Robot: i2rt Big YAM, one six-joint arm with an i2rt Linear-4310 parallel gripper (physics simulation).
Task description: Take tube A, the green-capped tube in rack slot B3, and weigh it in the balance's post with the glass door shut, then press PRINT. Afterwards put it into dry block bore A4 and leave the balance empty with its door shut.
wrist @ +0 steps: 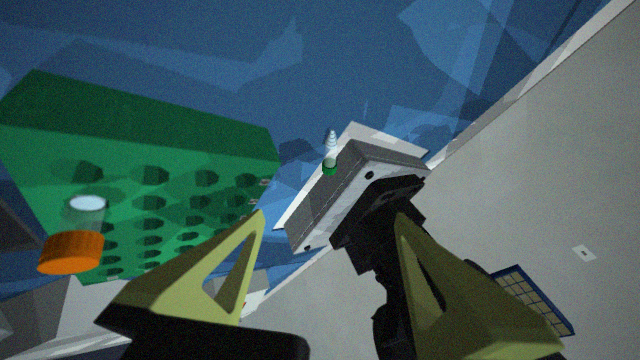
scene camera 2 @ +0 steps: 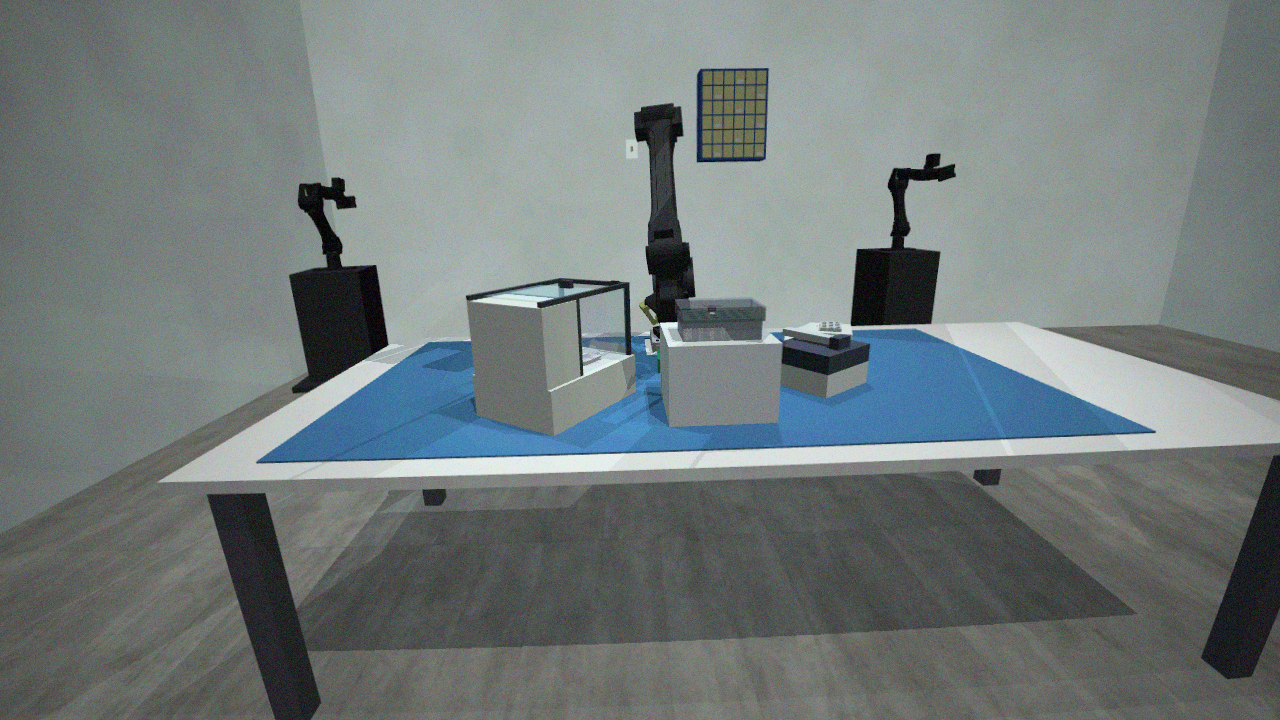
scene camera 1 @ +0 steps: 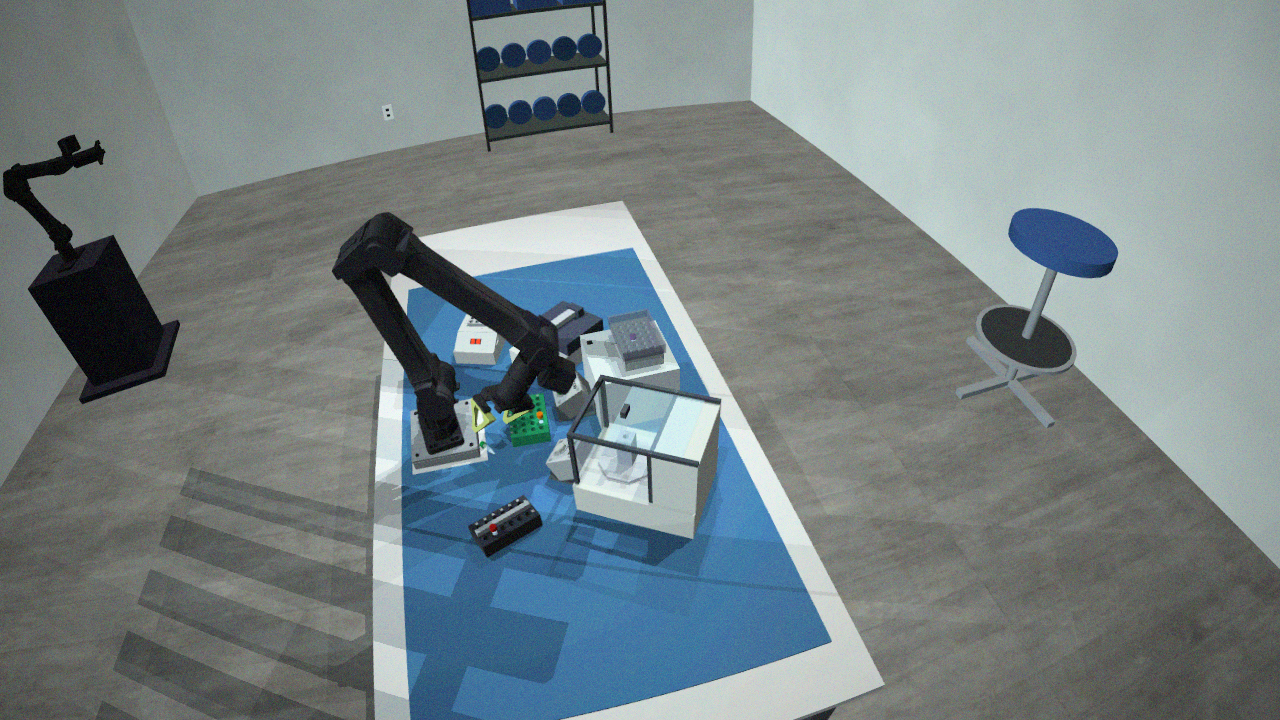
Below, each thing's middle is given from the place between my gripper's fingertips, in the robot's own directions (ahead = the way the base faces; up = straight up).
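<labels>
Glass door (scene camera 1: pixel 652 420): 280 mm to the right of my hand, 270 mm ahead, 160 mm above. Balance (scene camera 2: pixel 547 366): 270 mm to the right of my hand, 250 mm ahead, 60 mm above. Box with green START button (scene camera 1: pixel 567 406): 220 mm ahead of my hand, 20 mm to the left, 10 mm below. Going by their middles, of the things named here, glass door farthest from my hand.
</labels>
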